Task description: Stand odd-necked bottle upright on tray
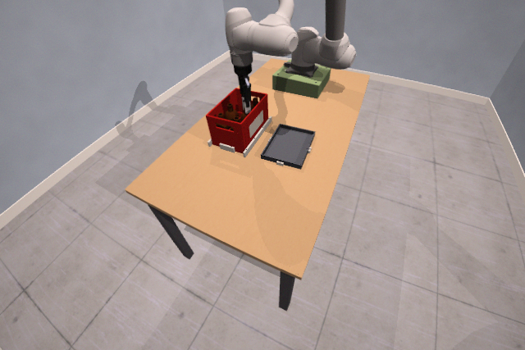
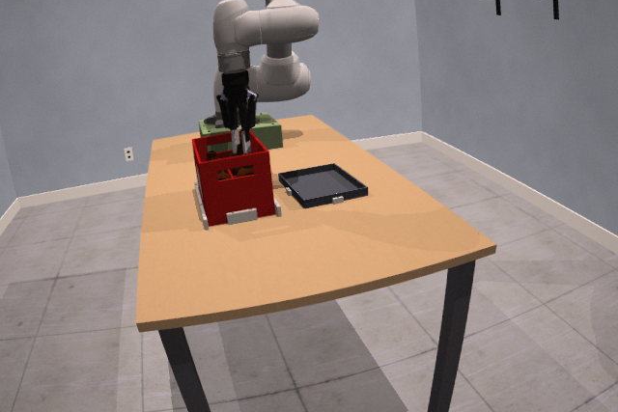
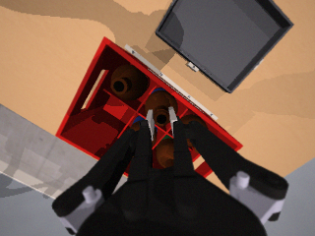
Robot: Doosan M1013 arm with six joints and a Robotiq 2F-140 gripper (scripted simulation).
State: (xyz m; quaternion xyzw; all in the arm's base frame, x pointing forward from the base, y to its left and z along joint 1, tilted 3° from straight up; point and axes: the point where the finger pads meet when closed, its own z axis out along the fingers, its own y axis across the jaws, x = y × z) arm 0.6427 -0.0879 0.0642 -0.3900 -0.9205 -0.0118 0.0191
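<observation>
The red crate lies 9 cm below my hand and 4 cm to the right of it. The rest, counted from my hand: dark grey tray (22 cm to the left, 16 cm below, 1 cm ahead); then glass bottle (9 cm to the right, 9 cm below, 9 cm ahead).
</observation>
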